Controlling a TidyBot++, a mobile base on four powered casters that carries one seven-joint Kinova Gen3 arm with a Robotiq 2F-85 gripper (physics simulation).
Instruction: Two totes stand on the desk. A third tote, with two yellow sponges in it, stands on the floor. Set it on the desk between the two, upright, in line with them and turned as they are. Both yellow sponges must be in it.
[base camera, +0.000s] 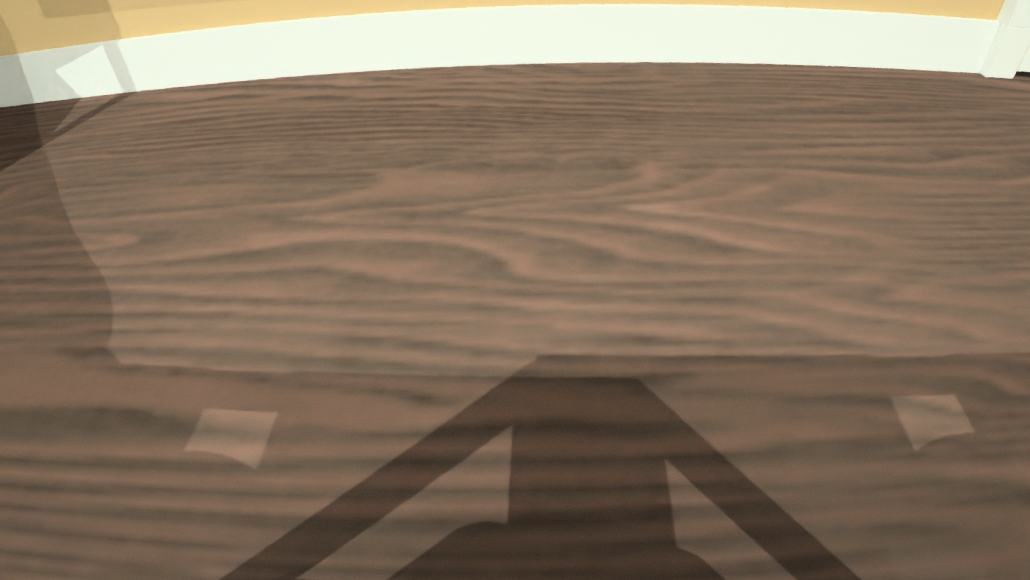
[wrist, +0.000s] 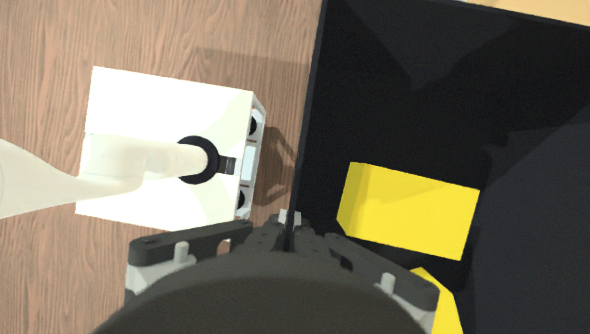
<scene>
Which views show my gripper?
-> The wrist view only.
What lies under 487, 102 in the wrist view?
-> A black tote.
</scene>
